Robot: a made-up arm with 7 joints. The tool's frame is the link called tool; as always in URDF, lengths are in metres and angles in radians. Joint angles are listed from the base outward.
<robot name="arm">
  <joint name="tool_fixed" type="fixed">
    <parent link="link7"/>
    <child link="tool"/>
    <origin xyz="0 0 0"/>
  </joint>
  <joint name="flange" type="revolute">
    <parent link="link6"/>
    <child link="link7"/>
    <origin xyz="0.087 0 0" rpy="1.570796 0 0"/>
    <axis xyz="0 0 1"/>
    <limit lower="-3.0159" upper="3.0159"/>
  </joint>
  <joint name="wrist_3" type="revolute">
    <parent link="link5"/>
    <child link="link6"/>
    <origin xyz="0 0 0" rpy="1.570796 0 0"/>
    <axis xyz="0 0 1"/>
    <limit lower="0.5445" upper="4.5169"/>
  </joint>
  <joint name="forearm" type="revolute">
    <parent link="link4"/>
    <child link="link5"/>
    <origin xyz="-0.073 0.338 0" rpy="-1.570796 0 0"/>
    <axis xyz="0 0 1"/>
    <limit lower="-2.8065" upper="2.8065"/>
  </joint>
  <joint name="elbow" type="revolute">
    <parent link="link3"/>
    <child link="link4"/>
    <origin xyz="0.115 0 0" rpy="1.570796 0 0"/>
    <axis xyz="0 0 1"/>
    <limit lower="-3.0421" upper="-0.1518"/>
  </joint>
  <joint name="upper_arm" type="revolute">
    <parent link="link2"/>
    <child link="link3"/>
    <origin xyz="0 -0.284 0" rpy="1.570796 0 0"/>
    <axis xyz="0 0 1"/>
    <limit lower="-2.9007" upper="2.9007"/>
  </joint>
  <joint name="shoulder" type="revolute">
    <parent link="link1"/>
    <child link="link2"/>
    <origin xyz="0 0 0" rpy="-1.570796 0 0"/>
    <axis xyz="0 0 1"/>
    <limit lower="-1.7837" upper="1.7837"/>
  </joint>
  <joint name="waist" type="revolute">
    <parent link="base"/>
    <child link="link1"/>
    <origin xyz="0 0 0.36"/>
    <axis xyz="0 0 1"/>
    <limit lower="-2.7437" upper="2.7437"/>
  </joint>
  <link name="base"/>
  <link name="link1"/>
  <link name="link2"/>
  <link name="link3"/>
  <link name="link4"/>
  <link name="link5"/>
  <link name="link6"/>
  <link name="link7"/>
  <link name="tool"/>
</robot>
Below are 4 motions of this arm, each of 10 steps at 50 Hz.
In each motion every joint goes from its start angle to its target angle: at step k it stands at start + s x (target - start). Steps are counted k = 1, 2, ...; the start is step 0. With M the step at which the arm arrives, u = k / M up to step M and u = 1 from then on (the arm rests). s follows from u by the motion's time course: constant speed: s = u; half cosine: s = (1 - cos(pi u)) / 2; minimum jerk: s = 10 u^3 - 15 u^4 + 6 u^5.
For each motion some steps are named. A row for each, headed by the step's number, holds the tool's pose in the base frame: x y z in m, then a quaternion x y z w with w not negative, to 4 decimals.
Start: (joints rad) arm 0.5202 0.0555 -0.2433 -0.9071 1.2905 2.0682 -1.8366
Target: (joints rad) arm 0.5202 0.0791 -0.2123 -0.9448 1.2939 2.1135 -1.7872
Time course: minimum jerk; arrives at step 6
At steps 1, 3, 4, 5, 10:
1: 0.4149 0.0852 0.9438 -0.3054 -0.6128 -0.7172 0.1298
3: 0.4240 0.0935 0.9338 -0.3214 -0.6057 -0.7132 0.1456
4: 0.4295 0.0988 0.9275 -0.3313 -0.6012 -0.7104 0.1552
5: 0.4327 0.1020 0.9236 -0.3374 -0.5984 -0.7086 0.1610
10: 0.4334 0.1026 0.9228 -0.3386 -0.5978 -0.7083 0.1622

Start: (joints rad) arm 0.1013 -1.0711 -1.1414 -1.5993 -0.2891 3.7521 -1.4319
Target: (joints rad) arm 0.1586 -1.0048 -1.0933 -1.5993 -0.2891 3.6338 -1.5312
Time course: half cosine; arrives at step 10
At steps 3, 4, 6, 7, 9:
3: -0.2272 -0.3893 0.7331 0.3174 -0.2360 0.4261 0.8136
4: -0.2197 -0.3903 0.7387 0.3264 -0.2243 0.4261 0.8134
6: -0.2028 -0.3921 0.7508 0.3455 -0.1976 0.4257 0.8126
7: -0.1951 -0.3926 0.7562 0.3538 -0.1853 0.4253 0.8122
9: -0.1848 -0.3932 0.7631 0.3643 -0.1689 0.4246 0.8115

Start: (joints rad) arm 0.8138 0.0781 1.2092 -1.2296 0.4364 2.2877 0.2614
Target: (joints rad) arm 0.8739 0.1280 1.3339 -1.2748 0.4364 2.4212 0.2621
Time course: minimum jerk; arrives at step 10
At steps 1, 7, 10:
1: -0.1486 0.4485 0.8806 -0.5824 -0.6099 0.0220 0.5371
7: -0.1966 0.4360 0.8669 -0.5441 -0.6179 0.0657 0.5638
10: -0.2058 0.4325 0.8645 -0.5366 -0.6188 0.0746 0.5688

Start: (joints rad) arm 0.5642 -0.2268 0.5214 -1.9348 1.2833 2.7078 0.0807
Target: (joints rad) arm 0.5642 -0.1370 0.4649 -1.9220 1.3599 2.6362 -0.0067
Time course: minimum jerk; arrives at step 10
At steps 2, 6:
2: 0.2468 0.3710 0.6973 -0.8087 -0.0490 -0.0895 0.5794
6: 0.2770 0.3723 0.6733 -0.8122 -0.0410 -0.0643 0.5783

